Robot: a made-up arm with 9 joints. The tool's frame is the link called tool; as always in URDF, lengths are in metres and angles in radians. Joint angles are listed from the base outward.
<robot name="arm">
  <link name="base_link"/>
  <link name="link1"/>
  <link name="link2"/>
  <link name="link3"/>
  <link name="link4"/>
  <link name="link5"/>
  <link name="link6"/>
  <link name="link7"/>
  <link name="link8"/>
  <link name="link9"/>
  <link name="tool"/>
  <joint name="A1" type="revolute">
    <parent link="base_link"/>
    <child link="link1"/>
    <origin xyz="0 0 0.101" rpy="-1.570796 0 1.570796"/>
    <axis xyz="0 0 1"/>
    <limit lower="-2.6" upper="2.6"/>
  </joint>
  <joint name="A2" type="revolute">
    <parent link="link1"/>
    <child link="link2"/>
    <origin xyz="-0.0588 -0.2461 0.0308" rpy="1.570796 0 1.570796"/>
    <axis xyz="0 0 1"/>
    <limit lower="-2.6" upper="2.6"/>
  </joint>
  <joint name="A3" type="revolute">
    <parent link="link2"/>
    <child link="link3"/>
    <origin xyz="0.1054 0.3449 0.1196" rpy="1.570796 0 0"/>
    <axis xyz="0 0 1"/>
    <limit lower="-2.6" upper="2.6"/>
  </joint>
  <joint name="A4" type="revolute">
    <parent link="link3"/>
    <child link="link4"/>
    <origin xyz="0.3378 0.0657 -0.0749" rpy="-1.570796 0 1.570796"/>
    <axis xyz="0 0 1"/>
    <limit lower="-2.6" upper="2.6"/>
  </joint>
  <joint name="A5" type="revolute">
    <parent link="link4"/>
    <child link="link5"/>
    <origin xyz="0.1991 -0.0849 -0.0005" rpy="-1.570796 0 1.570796"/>
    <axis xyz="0 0 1"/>
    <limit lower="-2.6" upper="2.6"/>
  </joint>
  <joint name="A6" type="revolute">
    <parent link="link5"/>
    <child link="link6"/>
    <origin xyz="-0.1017 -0.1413 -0.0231" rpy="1.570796 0 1.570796"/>
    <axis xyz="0 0 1"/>
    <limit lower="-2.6" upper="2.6"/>
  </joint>
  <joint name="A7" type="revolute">
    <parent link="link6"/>
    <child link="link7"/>
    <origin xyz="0.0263 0.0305 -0.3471" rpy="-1.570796 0 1.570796"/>
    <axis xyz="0 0 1"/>
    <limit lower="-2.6" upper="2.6"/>
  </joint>
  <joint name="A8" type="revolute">
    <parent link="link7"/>
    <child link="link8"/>
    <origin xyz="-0.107 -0.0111 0.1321" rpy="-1.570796 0 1.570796"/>
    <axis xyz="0 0 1"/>
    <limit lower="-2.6" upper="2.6"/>
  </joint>
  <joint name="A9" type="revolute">
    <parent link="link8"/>
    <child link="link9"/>
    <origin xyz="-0.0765 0.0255 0.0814" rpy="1.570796 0 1.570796"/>
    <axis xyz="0 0 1"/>
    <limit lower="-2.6" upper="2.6"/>
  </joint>
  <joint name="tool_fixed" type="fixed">
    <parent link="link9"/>
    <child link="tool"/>
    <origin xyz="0.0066 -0.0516 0.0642" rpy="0 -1.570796 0"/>
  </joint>
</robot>
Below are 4 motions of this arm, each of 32 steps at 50 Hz.
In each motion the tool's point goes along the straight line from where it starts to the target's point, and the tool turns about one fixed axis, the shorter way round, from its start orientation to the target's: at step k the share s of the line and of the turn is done. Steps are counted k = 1, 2, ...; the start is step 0. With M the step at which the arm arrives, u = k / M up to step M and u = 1 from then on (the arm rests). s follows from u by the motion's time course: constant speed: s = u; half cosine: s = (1 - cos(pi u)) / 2; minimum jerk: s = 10 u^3 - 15 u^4 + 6 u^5.
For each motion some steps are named. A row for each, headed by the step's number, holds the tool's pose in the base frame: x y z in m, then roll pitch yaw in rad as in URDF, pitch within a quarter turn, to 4 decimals.
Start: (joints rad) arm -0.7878 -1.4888 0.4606 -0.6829 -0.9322 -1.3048 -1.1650 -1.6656 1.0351
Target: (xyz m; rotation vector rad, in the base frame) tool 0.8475 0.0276 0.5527 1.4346 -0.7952 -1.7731
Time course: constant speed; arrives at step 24
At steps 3, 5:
3: 0.8478 -0.0373 0.4602 1.9783 1.1274 -1.3262
5: 0.8478 -0.0312 0.4690 1.8718 1.0840 -1.4117

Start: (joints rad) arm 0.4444 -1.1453 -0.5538 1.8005 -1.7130 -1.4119 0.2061 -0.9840 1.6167
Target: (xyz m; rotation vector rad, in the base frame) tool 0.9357 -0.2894 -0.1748 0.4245 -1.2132 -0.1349
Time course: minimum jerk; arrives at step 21
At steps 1, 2, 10, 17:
1: 0.5935 -0.4129 -0.5796 0.5319 -0.3783 0.1792
2: 0.5957 -0.4121 -0.5770 0.5317 -0.3832 0.1753
10: 0.7491 -0.3567 -0.3955 0.5792 -0.7207 -0.1225
17: 0.9183 -0.2957 -0.1954 0.8805 -1.0455 -0.6602

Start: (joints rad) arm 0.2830 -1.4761 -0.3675 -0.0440 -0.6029 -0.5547 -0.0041 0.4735 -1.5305
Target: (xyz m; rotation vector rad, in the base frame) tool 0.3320 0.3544 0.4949 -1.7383 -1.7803 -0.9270
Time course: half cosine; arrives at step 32
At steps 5, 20, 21, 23, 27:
5: 0.4888 0.3524 0.4442 -1.5035 -0.5356 0.0709
20: 0.3834 0.3537 0.4783 -2.6540 -0.9988 1.0667
21: 0.3760 0.3538 0.4807 -2.7701 -0.9928 1.1726
23: 0.3625 0.3540 0.4850 -2.9732 -0.9651 1.3570
27: 0.3418 0.3543 0.4917 3.0443 -0.8877 1.5937

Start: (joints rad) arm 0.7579 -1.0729 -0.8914 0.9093 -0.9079 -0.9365 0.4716 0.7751 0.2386
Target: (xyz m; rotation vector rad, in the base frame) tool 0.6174 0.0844 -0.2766 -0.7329 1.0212 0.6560
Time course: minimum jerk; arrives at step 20
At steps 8, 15, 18, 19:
8: 0.5870 -0.1250 -0.2465 -1.0333 0.7963 -0.5344
15: 0.6128 0.0526 -0.2720 -0.7268 1.1166 0.1644
18: 0.6170 0.0818 -0.2762 -0.6116 1.1517 0.3409
19: 0.6173 0.0840 -0.2765 -0.6017 1.1540 0.3556

